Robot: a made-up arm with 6 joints. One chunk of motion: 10 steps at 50 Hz.
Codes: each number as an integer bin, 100 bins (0 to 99) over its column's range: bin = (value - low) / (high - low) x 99, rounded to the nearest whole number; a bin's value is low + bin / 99 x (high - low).
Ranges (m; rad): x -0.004..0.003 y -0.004..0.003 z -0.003..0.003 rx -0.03..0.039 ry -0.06..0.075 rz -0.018..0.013
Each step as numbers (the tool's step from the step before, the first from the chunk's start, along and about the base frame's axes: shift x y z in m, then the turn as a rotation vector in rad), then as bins.
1 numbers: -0.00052 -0.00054 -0.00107 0.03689 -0.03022 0.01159
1 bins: 49 49 32 96 22 94
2 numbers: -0.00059 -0.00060 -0.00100 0.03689 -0.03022 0.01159
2 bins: 48 48 33 96 22 94
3 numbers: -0.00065 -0.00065 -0.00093 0.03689 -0.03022 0.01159
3 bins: 47 47 34 96 22 94
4 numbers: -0.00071 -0.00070 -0.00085 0.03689 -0.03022 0.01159
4 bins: 47 47 35 96 22 94
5 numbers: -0.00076 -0.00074 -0.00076 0.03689 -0.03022 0.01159
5 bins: 46 46 37 96 22 94
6 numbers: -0.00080 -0.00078 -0.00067 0.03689 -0.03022 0.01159
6 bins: 45 46 38 96 22 94
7 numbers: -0.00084 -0.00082 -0.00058 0.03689 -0.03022 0.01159
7 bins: 45 45 40 96 22 94
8 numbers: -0.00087 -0.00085 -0.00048 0.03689 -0.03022 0.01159
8 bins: 44 45 42 96 22 94
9 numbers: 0.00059 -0.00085 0.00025 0.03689 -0.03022 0.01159
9 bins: 65 45 54 96 22 94
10 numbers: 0.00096 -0.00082 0.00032 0.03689 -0.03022 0.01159
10 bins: 70 45 55 96 22 94
